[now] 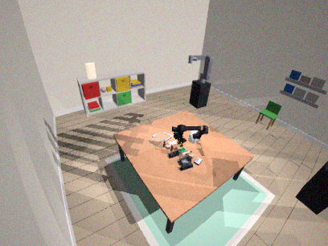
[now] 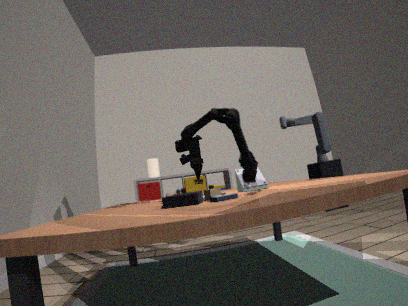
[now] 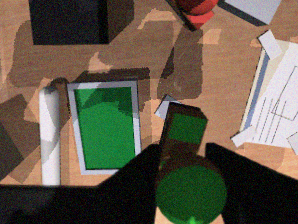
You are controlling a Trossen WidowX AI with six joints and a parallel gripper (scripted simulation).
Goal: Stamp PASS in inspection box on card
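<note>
My gripper tip is 11 cm to the left of the pale card and 10 cm above it. Round my gripper tip: green ink pad (2 cm behind, 6 cm to the left, 9 cm below); then PASS stamp (right at my gripper tip); then grey washer (1 cm behind, 10 cm below).
</note>
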